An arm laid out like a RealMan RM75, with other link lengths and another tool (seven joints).
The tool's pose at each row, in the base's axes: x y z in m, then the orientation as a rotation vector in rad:
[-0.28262, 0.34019, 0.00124, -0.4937, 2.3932, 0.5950]
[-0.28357, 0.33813, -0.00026, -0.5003, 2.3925, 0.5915]
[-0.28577, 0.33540, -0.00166, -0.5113, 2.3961, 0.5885]
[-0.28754, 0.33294, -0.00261, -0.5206, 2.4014, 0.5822]
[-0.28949, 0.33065, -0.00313, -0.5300, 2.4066, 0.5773]
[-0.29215, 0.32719, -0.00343, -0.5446, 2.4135, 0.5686]
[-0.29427, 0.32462, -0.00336, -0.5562, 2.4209, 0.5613]
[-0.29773, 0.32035, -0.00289, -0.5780, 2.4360, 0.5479]
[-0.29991, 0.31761, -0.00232, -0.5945, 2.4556, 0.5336]
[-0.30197, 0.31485, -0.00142, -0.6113, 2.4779, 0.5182]
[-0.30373, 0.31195, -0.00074, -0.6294, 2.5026, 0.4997]
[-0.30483, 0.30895, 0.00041, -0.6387, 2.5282, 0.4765]
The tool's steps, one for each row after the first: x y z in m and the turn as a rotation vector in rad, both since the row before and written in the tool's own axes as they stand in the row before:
[0.00208, -0.00169, -0.00046, 0.0008, 0.0013, -0.0055]
[0.00308, -0.00161, -0.00147, -0.0007, 0.0067, -0.0068]
[0.00244, -0.00144, -0.00143, 0.0022, 0.0077, -0.0061]
[0.00228, -0.00108, -0.00171, 0.0011, 0.0077, -0.0057]
[0.00296, -0.00163, -0.00278, 0.0025, 0.0109, -0.0095]
[0.00215, -0.00104, -0.00232, 0.0023, 0.0105, -0.0070]
[0.00337, -0.00166, -0.00404, 0.0039, 0.0209, -0.0126]
[0.00203, -0.00100, -0.00273, 0.0057, 0.0235, -0.0078]
[0.00182, -0.00100, -0.00289, 0.0062, 0.0262, -0.0072]
[0.00185, -0.00132, -0.00261, 0.0079, 0.0290, -0.0078]
[0.00120, -0.00165, -0.00271, 0.0130, 0.0273, -0.0028]

